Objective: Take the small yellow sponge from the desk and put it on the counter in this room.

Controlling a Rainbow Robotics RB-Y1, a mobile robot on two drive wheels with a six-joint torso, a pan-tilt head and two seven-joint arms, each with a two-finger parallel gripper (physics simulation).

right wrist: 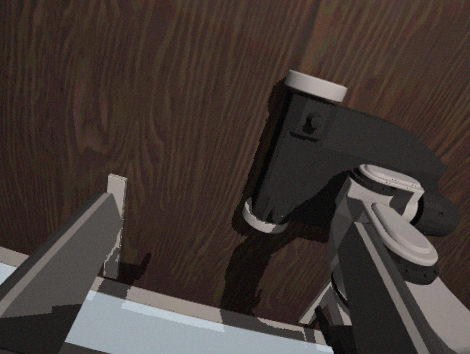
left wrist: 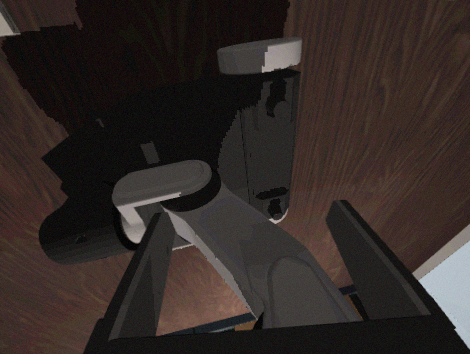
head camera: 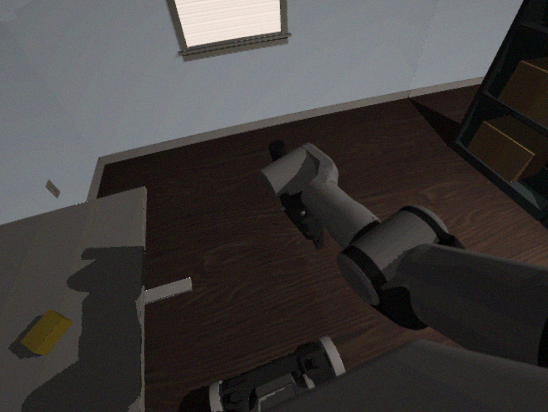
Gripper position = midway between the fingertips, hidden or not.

Note:
I see my left gripper [left wrist: 250, 216], my right gripper [head camera: 308, 233], a small yellow sponge [head camera: 43, 336] and a grey desk [head camera: 86, 262].
My right gripper shows as well in the right wrist view [right wrist: 229, 223]. The right wrist view misses the small yellow sponge: it is out of frame. The left wrist view does not show the small yellow sponge: it is out of frame.

